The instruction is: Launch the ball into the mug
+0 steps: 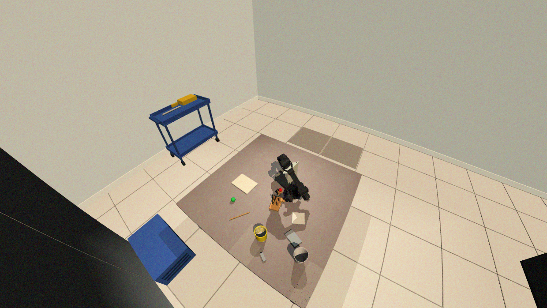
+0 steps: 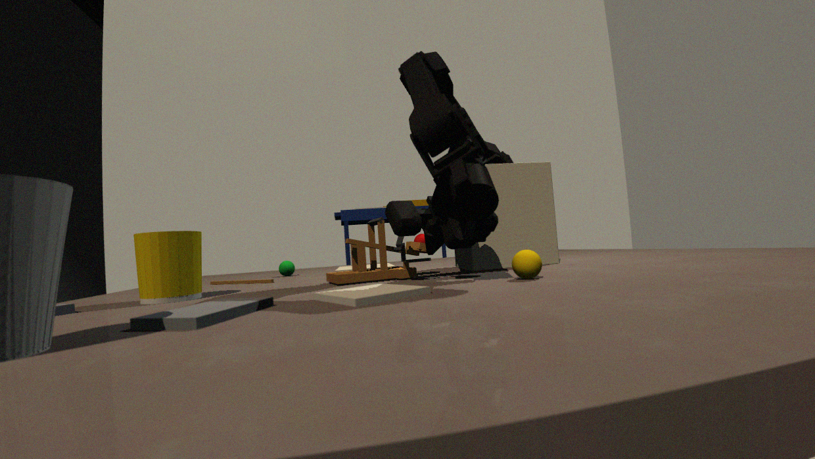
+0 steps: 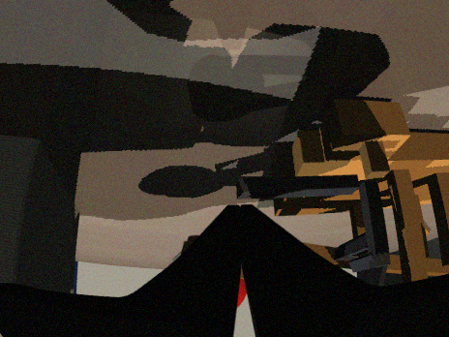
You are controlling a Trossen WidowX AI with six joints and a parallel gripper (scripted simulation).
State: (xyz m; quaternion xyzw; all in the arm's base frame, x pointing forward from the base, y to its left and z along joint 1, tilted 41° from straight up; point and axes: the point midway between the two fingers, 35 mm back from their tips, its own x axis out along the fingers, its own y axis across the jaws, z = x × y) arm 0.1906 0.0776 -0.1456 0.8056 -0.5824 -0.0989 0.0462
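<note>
Right now the red ball is 50 mm to the right of my gripper tip, 20 mm above it and 10 mm ahead of it. Round my gripper tip: yellow ball 170 mm to the left, 110 mm behind, 20 mm below; wooden catapult 70 mm ahead, 10 mm to the right, 10 mm above; grey slab 290 mm to the left, 250 mm ahead, 40 mm below.
</note>
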